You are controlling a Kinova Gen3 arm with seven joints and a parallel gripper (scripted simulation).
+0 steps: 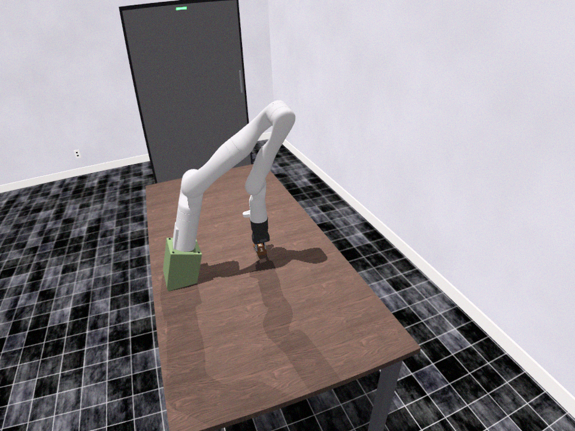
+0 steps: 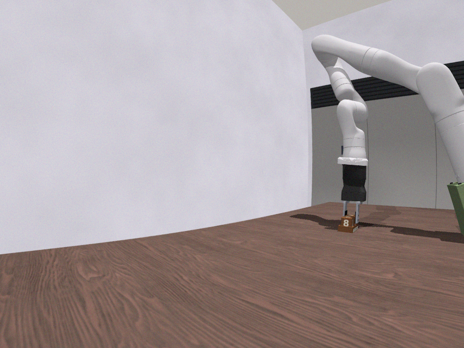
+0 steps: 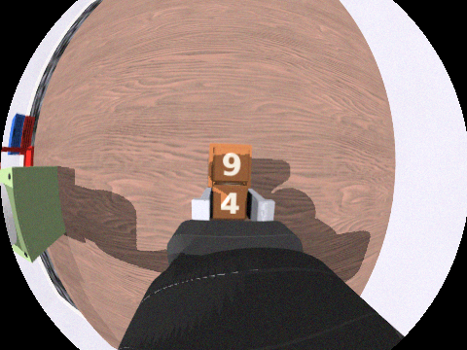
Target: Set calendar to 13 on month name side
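Now: hand 10 mm above the brown number cube. The rest, counted from my hand: calendar tray 20 mm to the left, 30 mm below.
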